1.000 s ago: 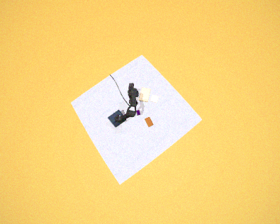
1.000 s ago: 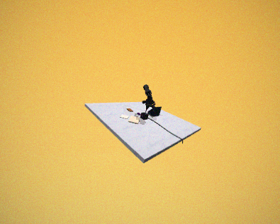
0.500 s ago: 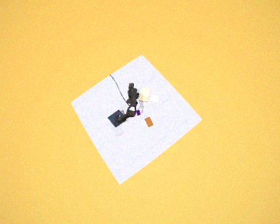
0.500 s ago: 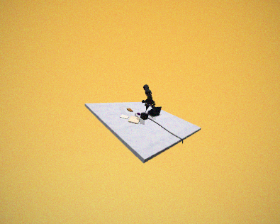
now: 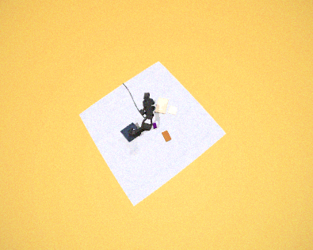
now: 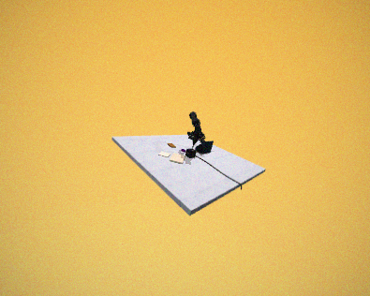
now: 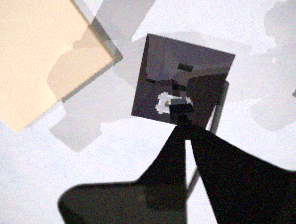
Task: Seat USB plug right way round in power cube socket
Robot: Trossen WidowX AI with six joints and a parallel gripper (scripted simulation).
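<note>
My gripper tip is now 2 cm above the USB plug. Also, from my gripper tip: cream card (18 cm ahead, 13 cm below, 3 cm to the right); then orange block (33 cm to the right, 13 cm below, 4 cm behind); then purple block (15 cm to the right, 13 cm below, 5 cm behind).
</note>
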